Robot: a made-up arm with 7 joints.
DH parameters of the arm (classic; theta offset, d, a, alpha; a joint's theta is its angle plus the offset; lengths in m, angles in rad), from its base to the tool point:
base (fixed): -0.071 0 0 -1.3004
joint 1: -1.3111 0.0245 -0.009 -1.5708
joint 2: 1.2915 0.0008 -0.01 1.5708
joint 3: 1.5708 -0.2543 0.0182 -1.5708
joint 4: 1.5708 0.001 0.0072 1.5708
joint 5: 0 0.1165 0.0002 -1.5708
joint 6: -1.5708 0 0.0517 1.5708
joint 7: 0 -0.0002 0 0
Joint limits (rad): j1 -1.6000..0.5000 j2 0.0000..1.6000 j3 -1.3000..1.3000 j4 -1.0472..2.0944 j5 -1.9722..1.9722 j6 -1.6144..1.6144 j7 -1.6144..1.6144
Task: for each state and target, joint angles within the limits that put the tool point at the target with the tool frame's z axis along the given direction. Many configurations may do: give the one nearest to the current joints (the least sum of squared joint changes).
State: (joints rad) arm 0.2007 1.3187 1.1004 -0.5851 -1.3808 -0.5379 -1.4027
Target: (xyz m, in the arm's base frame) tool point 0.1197 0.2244 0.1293 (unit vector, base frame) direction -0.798 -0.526 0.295
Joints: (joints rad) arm 0.2628 1.5762 1.1658 -0.3631 -0.9010 -0.2714 -1.4027
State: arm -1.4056 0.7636 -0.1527 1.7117 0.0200 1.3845 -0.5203
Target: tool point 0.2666 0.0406 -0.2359 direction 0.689 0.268 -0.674
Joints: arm -1.3362 0.1673 -0.3405 2.0944 -0.7065 1.4076 -0.5203
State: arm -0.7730 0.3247 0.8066 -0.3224 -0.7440 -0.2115 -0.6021
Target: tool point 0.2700 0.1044 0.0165 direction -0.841 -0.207 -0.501
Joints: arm -1.4312 0.0498 0.9227 -0.0983 -0.4049 -0.8964 -0.6021
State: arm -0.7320 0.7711 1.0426 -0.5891 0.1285 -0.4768 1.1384
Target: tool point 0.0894 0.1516 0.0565 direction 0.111 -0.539 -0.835
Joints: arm -1.0082 0.9682 0.9600 -0.8901 0.3285 -0.6407 1.1384
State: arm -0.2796 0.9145 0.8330 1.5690 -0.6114 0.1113 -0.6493
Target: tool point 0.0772 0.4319 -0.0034 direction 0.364 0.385 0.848
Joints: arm -0.1682 1.4977 0.7819 1.0880 -0.6609 0.7433 -0.6493
